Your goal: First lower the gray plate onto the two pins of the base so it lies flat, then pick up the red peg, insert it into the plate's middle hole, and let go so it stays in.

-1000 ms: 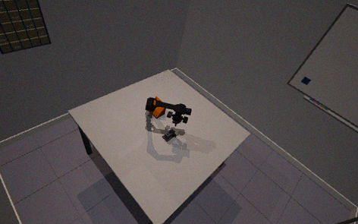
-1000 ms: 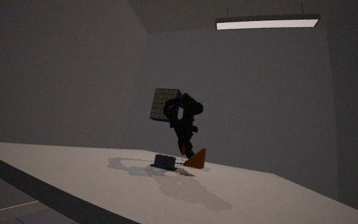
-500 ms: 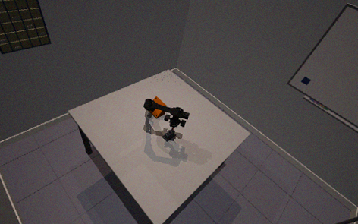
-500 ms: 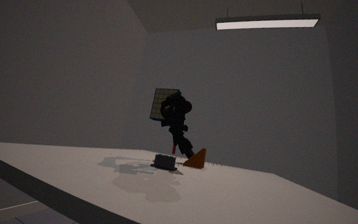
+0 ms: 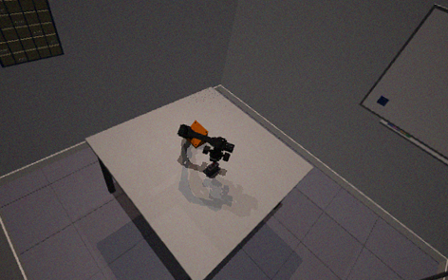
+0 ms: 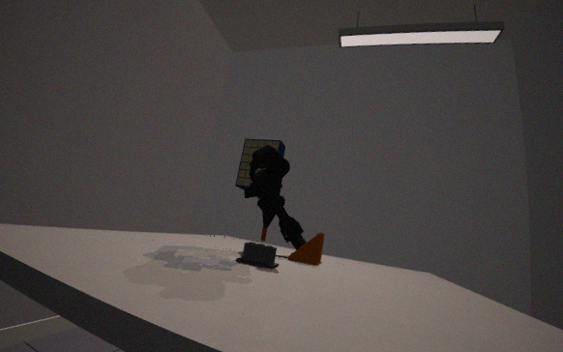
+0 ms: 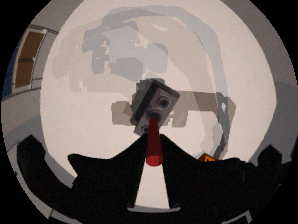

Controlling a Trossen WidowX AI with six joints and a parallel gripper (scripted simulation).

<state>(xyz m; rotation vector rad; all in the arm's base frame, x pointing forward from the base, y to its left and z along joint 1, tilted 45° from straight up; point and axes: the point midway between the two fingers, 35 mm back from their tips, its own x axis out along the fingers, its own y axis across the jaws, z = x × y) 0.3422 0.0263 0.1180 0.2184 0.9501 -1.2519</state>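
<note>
Now: the red peg right at my gripper tip. Round my gripper tip: dark block: 7 cm below.
</note>
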